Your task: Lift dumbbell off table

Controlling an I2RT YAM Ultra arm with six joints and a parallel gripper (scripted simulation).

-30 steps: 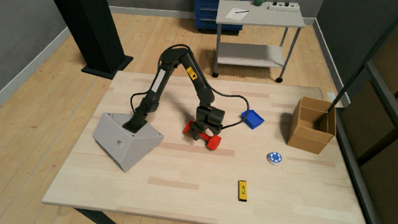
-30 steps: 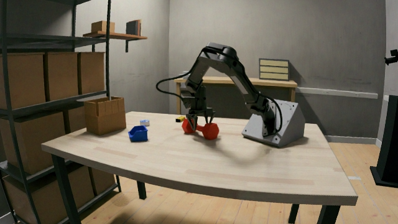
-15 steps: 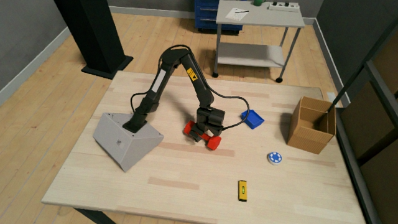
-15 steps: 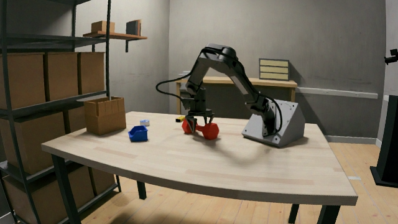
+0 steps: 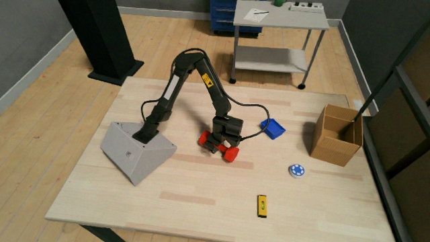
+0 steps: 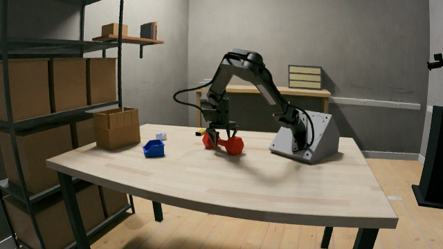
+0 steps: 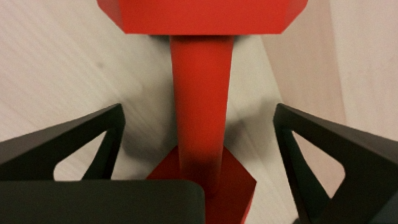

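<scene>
Right now my hand is right at the red dumbbell. From my hand the other things lie so: cardboard box (510 mm ahead, 210 mm to the left, 40 mm above); then blue bin (220 mm ahead, 200 mm to the left, 10 mm below).
</scene>
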